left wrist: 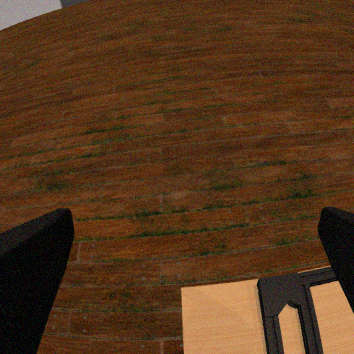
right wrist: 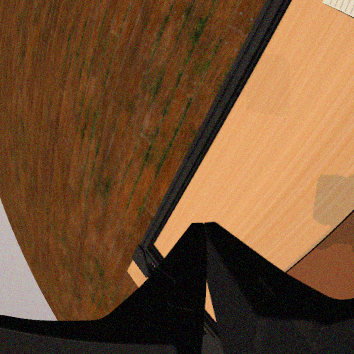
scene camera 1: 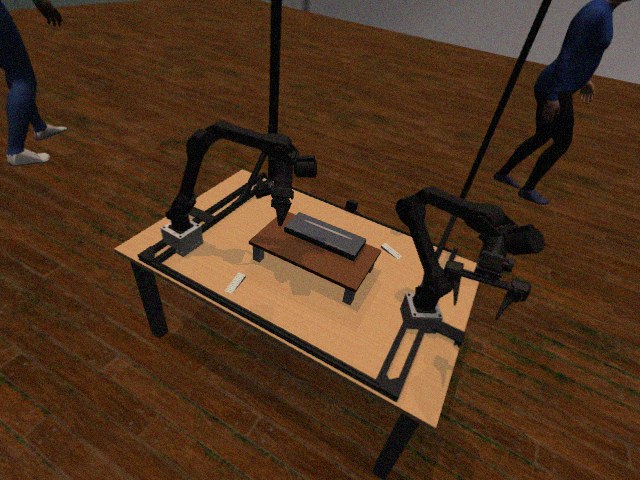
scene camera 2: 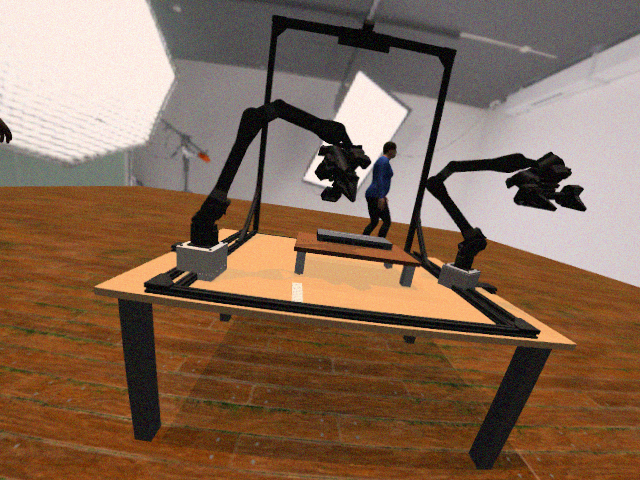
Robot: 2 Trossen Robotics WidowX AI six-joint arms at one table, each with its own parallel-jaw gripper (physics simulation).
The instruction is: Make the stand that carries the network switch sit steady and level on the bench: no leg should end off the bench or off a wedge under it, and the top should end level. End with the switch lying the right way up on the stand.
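Places are measured from the left arm's base along level axes (x back, y right, z up), in millimetres.
Pixels of known places: left gripper, fingertip midpoint: (left wrist: 201,222) (scene camera 1: 475,312) (scene camera 2: 570,210); right gripper, fingertip midpoint: (right wrist: 202,233) (scene camera 1: 280,226) (scene camera 2: 353,201); left arm's base, link origin: (scene camera 1: 424,305) (scene camera 2: 461,267); right arm's base, link origin: (scene camera 1: 181,226) (scene camera 2: 203,244).
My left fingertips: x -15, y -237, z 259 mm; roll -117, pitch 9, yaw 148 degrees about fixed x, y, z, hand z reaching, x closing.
For each thing: its middle in the pictures, then the offset to it from my left fingertips. Level surfaces: height alone.
- grey switch, body centre: (scene camera 1: 324,235) (scene camera 2: 352,239) dx -301, dy +523, dz -227 mm
- pale wedge, body centre: (scene camera 2: 297,292) (scene camera 1: 235,283) dx -610, dy +363, dz -338 mm
- bench, surface height: dz -341 mm
The stand (scene camera 1: 310,258) (scene camera 2: 341,249) (right wrist: 325,275) has a brown top and grey legs. Any slight tilt, and whether every leg touches the bench, cannot be told. The grey switch (scene camera 1: 323,236) (scene camera 2: 354,239) lies flat on its top, toward the back. One pale wedge (scene camera 1: 235,283) (scene camera 2: 297,292) (right wrist: 342,6) lies in front of the stand at the left; another wedge (scene camera 1: 391,251) lies beyond its right end in scene camera 1. My right gripper (scene camera 1: 281,224) (scene camera 2: 353,200) (right wrist: 202,233) is shut and empty, pointing down, high above the bench. My left gripper (scene camera 1: 476,310) (scene camera 2: 570,209) (left wrist: 201,222) is open and empty, over the bench's right edge.
A black rail (scene camera 1: 268,326) (scene camera 2: 330,310) (right wrist: 215,120) runs along the bench's front. A black post frame (scene camera 1: 273,67) (scene camera 2: 442,118) rises behind the bench (scene camera 1: 320,330) (scene camera 2: 248,281). People stand on the floor beyond.
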